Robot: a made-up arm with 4 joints. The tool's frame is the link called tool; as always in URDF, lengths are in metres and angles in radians.
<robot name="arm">
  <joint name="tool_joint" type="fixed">
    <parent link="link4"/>
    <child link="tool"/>
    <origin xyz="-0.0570 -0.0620 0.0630" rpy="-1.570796 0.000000 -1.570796"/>
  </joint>
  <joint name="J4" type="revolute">
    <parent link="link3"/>
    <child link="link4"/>
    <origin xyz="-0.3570 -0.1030 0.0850" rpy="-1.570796 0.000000 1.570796"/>
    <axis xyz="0 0 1"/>
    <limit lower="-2.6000" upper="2.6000" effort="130" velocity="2.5"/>
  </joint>
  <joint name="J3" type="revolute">
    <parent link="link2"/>
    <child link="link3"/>
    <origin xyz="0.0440 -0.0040 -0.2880" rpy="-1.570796 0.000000 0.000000"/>
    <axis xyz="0 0 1"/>
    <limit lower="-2.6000" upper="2.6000" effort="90" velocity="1.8"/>
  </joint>
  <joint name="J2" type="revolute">
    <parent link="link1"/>
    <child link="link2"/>
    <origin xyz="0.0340 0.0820 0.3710" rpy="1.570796 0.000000 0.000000"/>
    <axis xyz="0 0 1"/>
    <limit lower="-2.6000" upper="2.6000" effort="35" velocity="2"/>
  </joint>
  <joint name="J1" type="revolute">
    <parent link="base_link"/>
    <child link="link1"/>
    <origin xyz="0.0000 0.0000 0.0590" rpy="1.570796 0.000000 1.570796"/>
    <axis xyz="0 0 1"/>
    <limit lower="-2.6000" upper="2.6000" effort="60" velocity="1.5"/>
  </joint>
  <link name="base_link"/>
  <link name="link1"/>
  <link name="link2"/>
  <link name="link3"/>
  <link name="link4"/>
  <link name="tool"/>
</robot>
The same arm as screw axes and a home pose.
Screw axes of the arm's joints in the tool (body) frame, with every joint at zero. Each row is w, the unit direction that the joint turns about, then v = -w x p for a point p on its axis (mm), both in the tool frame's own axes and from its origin. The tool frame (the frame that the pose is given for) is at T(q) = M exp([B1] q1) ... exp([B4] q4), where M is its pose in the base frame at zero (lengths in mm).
B1 = (1, 0, -0.000001, 0.0, -210.0, -342.0)
B2 = (-0.000001, 0, -1, -376.0, -143.0, 0.0)
B3 = (1, 0, -0.000001, 0.0, 160.0, -420.0)
B4 = (0, -1, 0, 57.0, 0.0, 62.0)
M =
1 0 -0.000001 514.0
0 1 0 -342.0
0.000001 0 1 269.0
0 0 0 1
Joint limits (rad, base to tool): -2.6000..2.6000 -2.6000..2.6000 -2.6000..2.6000 -2.6000..2.6000

